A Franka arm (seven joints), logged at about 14 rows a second.
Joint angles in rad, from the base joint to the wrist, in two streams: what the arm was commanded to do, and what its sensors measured. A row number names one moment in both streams.
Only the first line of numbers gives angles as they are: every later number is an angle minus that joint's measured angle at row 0.
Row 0, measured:
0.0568, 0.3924, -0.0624, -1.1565, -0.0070, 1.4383, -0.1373
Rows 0 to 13, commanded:
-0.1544, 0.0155, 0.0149, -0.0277, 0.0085, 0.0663, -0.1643
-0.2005, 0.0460, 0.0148, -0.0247, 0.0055, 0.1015, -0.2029
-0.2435, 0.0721, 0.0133, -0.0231, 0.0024, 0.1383, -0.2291
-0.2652, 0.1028, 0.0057, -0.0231, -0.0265, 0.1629, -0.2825
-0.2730, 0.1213, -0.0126, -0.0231, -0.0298, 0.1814, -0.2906
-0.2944, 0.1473, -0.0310, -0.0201, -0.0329, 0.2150, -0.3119
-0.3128, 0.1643, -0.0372, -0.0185, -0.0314, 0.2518, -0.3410
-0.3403, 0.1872, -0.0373, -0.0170, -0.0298, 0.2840, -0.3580
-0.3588, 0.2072, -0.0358, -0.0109, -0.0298, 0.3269, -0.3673
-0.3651, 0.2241, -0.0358, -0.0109, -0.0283, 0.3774, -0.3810
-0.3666, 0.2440, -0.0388, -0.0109, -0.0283, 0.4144, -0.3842
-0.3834, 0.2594, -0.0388, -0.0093, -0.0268, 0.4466, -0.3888
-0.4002, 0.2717, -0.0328, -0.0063, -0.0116, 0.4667, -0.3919
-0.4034, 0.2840, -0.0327, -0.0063, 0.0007, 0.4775, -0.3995
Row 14, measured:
-0.3783, 0.2588, -0.0465, -0.0370, -0.0176, 0.4597, -0.3694
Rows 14 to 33, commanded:
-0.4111, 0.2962, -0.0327, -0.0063, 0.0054, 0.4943, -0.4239
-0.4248, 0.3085, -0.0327, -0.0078, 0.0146, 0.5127, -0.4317
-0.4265, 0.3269, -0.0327, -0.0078, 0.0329, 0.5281, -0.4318
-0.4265, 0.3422, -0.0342, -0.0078, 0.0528, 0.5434, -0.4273
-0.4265, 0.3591, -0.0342, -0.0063, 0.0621, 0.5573, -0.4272
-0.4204, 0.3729, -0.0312, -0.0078, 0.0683, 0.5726, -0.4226
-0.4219, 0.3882, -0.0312, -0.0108, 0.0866, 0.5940, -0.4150
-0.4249, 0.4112, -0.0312, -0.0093, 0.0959, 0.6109, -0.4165
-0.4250, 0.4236, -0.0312, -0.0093, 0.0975, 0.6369, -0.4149
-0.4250, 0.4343, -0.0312, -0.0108, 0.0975, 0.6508, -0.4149
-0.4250, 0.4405, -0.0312, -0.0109, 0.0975, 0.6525, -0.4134
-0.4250, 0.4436, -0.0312, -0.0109, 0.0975, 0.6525, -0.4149
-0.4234, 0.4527, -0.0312, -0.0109, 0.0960, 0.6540, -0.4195
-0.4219, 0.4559, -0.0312, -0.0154, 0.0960, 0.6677, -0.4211
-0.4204, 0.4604, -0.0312, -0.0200, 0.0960, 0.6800, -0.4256
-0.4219, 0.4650, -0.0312, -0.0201, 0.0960, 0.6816, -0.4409
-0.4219, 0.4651, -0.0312, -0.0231, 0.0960, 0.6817, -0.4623
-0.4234, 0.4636, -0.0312, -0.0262, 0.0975, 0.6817, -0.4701
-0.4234, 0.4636, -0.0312, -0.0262, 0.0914, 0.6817, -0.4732
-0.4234, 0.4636, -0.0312, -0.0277, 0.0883, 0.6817, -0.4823
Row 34, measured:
-0.4131, 0.4622, -0.0384, -0.0373, 0.0780, 0.6745, -0.4419
